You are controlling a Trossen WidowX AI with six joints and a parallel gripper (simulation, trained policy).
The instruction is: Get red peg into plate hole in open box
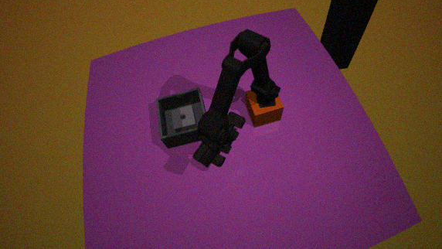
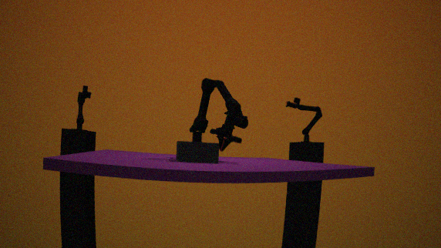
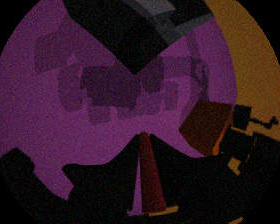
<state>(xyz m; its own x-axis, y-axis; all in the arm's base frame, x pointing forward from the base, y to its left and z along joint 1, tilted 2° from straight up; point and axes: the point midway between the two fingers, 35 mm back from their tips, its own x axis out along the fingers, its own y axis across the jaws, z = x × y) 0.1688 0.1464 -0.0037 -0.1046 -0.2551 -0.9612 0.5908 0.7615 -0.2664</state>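
The grey plate is 17 cm ahead of my gripper tip, 14 cm to the right of it and 1 cm below it. The rest, counted from my gripper tip: small red peg: 3 cm above, 1 cm to the left; dark grey box: 17 cm ahead, 14 cm to the right, 3 cm below.
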